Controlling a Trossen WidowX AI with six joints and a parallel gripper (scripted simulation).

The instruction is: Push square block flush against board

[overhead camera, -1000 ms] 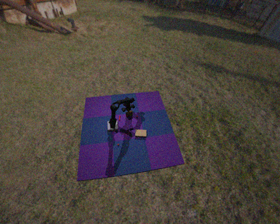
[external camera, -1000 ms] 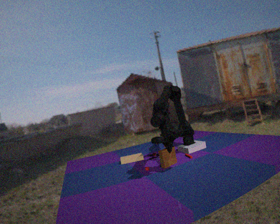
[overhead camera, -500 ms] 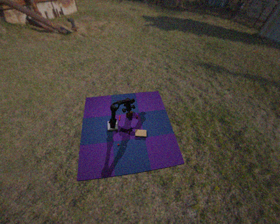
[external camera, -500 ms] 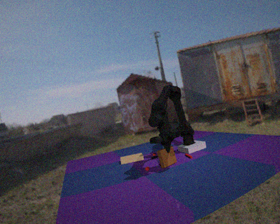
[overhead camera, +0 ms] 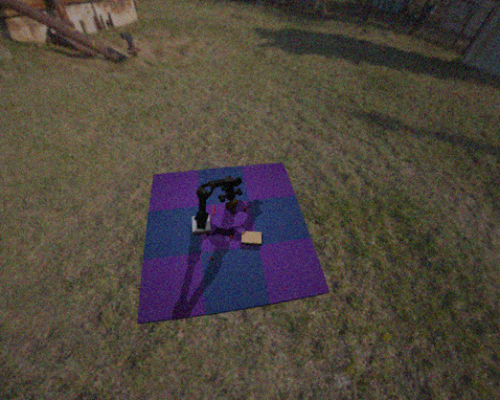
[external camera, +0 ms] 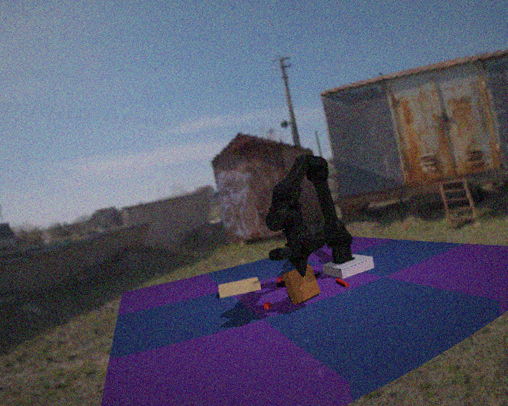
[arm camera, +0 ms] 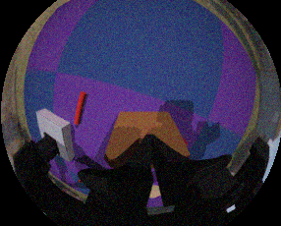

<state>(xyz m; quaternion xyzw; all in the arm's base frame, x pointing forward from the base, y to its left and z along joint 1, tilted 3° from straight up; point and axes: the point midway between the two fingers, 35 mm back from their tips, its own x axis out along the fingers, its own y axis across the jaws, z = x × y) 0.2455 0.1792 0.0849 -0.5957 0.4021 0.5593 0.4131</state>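
My gripper tip is now 30 mm above the square block and 10 mm to the left of it. The rest, counted from my gripper tip: board 320 mm to the right, 130 mm ahead, 70 mm below.
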